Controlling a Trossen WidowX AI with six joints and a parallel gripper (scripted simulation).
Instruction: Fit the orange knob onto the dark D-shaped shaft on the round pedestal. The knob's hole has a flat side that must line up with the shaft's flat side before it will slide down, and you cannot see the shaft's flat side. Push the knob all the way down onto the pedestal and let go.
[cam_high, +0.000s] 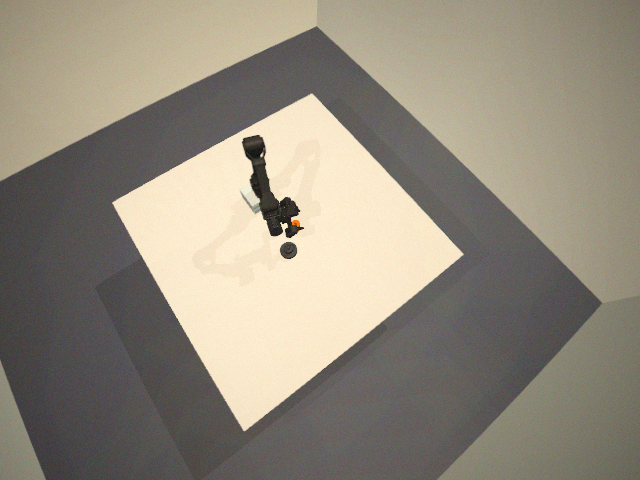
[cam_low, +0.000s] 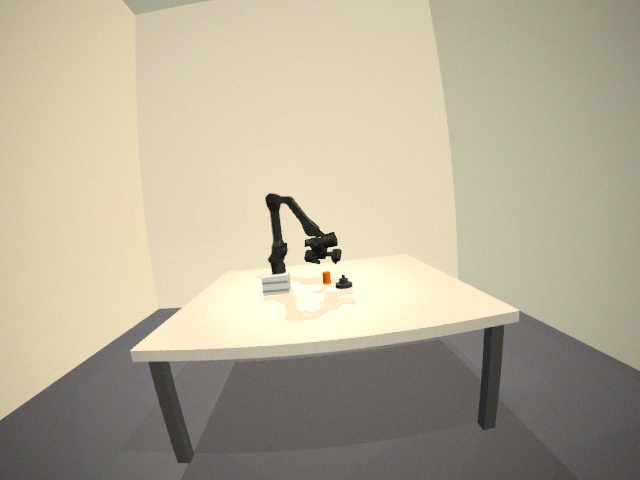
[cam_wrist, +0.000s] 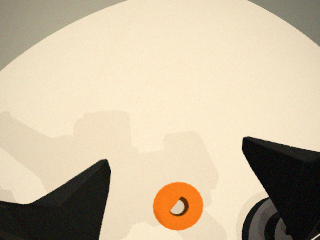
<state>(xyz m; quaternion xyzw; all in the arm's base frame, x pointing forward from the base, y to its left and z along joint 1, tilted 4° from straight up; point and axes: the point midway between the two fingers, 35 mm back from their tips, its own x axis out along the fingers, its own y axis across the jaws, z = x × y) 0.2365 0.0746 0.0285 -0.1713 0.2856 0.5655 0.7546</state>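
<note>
The orange knob is 7 cm below my gripper tip, 3 cm to the right of it and 1 cm behind it. Round my gripper tip: round pedestal (12 cm to the right, 8 cm ahead, 7 cm below).
</note>
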